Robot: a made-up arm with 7 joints. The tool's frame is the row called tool.
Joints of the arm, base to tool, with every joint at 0 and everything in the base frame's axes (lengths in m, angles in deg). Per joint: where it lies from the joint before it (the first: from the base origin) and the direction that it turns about. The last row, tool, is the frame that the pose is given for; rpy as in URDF.
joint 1: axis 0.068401 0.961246 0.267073 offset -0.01 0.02 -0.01
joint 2: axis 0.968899 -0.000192 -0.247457 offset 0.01 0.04 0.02
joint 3: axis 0.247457 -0.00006 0.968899 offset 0 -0.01 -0.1
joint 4: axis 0.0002 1 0.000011 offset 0 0.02 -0.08
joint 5: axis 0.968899 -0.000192 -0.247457 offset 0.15 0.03 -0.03
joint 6: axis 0.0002 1 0.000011 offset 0.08 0.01 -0.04
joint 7: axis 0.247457 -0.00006 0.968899 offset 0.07 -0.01 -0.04
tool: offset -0.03 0 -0.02 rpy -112.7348 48.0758 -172.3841
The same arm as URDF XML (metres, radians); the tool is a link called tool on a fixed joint. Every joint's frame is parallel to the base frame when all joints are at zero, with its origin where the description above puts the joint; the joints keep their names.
<robot name="arm">
<joint name="joint 1" type="continuous"><parent link="base_link"/><child link="link1"/><origin xyz="-0.01 0.02 -0.01"/><axis xyz="0.068403 0.961235 0.26711"/></joint>
<joint name="joint 2" type="continuous"><parent link="link1"/><child link="link2"/><origin xyz="0.01 0.04 0.02"/><axis xyz="0.968889 -0.0002 -0.247497"/></joint>
<joint name="joint 3" type="continuous"><parent link="link2"/><child link="link3"/><origin xyz="0 -0.01 -0.1"/><axis xyz="0.247497 -0.0001 0.968889"/></joint>
<joint name="joint 4" type="continuous"><parent link="link3"/><child link="link4"/><origin xyz="0 0.02 -0.08"/><axis xyz="0.0002 1 0"/></joint>
<joint name="joint 5" type="continuous"><parent link="link4"/><child link="link5"/><origin xyz="0.15 0.03 -0.03"/><axis xyz="0.968889 -0.0002 -0.247497"/></joint>
<joint name="joint 6" type="continuous"><parent link="link5"/><child link="link6"/><origin xyz="0.08 0.01 -0.04"/><axis xyz="0.0002 1 0"/></joint>
<joint name="joint 7" type="continuous"><parent link="link6"/><child link="link7"/><origin xyz="0.07 -0.01 -0.04"/><axis xyz="0.247497 -0.0001 0.968889"/></joint>
<joint name="tool_joint" type="fixed"><parent link="link7"/><child link="tool"/><origin xyz="-0.03 0 -0.02" rpy="-1.9676 0.8391 -3.0087"/></joint>
<link name="base_link"/>
<link name="link1"/>
<link name="link2"/>
<link name="link3"/>
<link name="link4"/>
<link name="link5"/>
<link name="link6"/>
<link name="link7"/>
<link name="tool"/>
</robot>

